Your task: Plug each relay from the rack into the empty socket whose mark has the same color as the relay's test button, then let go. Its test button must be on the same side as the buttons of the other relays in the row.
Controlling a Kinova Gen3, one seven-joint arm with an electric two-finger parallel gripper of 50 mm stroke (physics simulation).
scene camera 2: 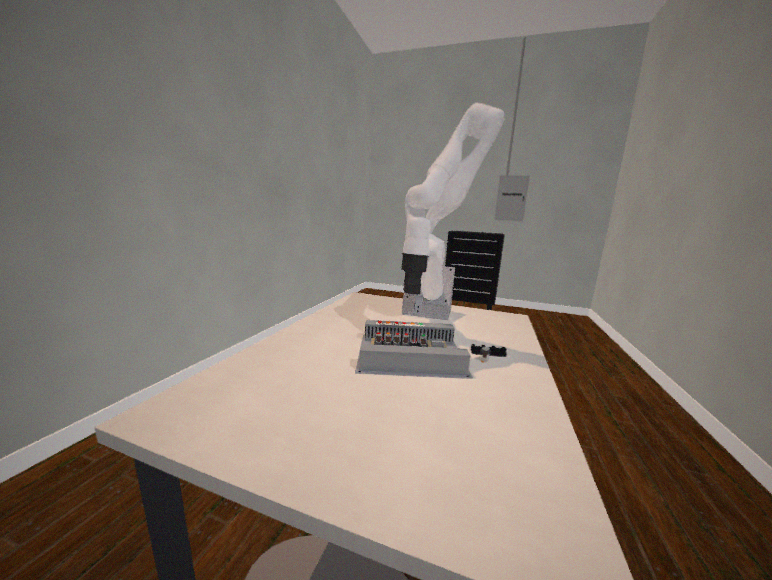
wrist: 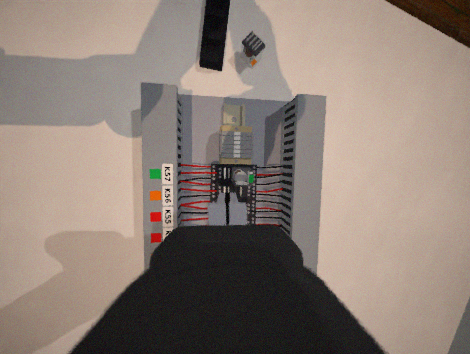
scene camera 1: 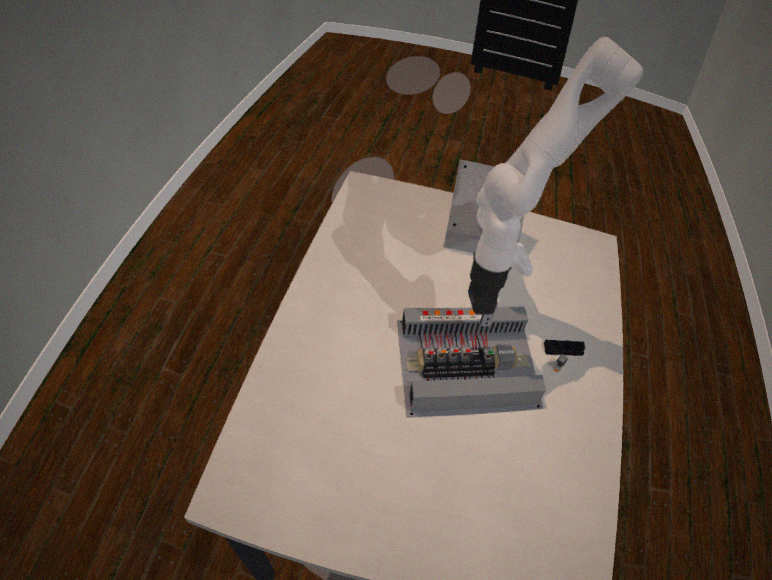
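Pixels of known places: gripper, between the fingertips: (scene camera 2: pixel 417 313) (wrist: pixel 227 203) (scene camera 1: pixel 484 323); arm's base, origin of its link: (scene camera 2: pixel 431 291).
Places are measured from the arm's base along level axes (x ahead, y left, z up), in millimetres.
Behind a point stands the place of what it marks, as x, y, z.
My gripper (wrist: pixel 227 203) {384, -82, 18} (scene camera 1: pixel 486 321) {384, -82, 18} is shut and empty above the relay row, over the K56–K55 area. A loose relay with an orange button (wrist: pixel 253 44) {416, 130, -74} (scene camera 1: pixel 562 359) {420, 129, -69} (scene camera 2: pixel 484 352) {429, 125, -78} lies tipped on the table beside the black rack (wrist: pixel 215 35) {361, 143, -87} (scene camera 1: pixel 564 348) {358, 161, -108} (scene camera 2: pixel 497 351) {352, 191, -105}. The relay with a green button (wrist: pixel 241 176) {406, -58, -40} (scene camera 1: pixel 489 354) {424, -63, -42} stands at K57. It looks shifted to the right in the wrist view, with slots showing on its left. The K56 socket (wrist: pixel 226 189) {391, -81, -79}, marked orange (wrist: pixel 155 195) {297, -89, -47}, is empty and partly hidden by the fingers. Several relays (scene camera 1: pixel 442 355) {422, -170, -49} stand left of it in scene camera 1.
Grey wire ducts (wrist: pixel 307 150) {498, -16, -47} (scene camera 1: pixel 477 392) {521, -100, -48} (scene camera 2: pixel 413 360) {526, -92, -71} flank the row. A grey terminal block (wrist: pixel 236 145) {400, -16, -64} (scene camera 1: pixel 505 356) {413, -18, -64} stands at the K57 end. Red and black wires run from the sockets to the ducts. The panel stands on the table (scene camera 1: pixel 386 473) {686, -293, -110} (scene camera 2: pixel 386 436) {777, -150, -110}.
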